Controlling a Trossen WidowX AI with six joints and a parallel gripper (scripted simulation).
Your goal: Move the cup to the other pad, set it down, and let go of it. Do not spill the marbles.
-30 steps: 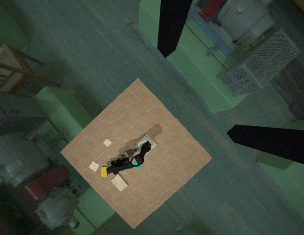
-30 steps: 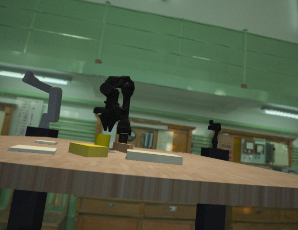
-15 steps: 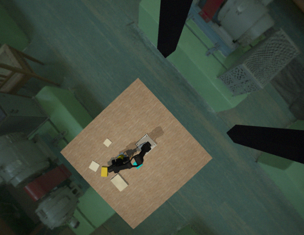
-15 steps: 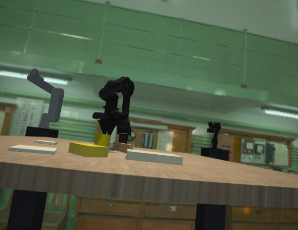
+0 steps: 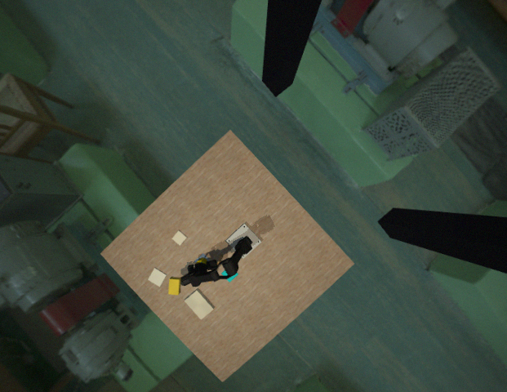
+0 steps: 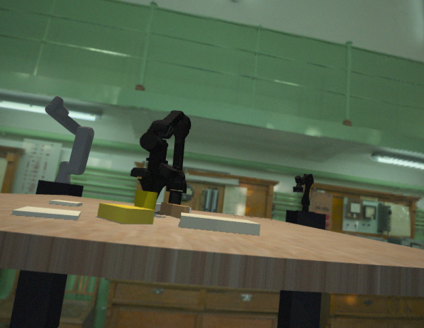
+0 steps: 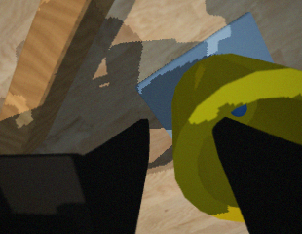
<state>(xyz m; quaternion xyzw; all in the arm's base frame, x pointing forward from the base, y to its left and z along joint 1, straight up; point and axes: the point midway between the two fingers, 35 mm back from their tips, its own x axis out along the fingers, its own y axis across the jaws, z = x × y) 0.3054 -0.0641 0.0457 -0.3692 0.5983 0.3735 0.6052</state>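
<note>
The yellow cup is 2 cm to the right of my gripper tip and 2 cm ahead of it. Round my gripper tip: cyan pad: 17 cm to the left, 7 cm behind, 5 cm below; then wooden bar: 8 cm to the left, 3 cm below, 2 cm behind; then blue pad: 5 cm below, 3 cm ahead, 2 cm to the right.
</note>
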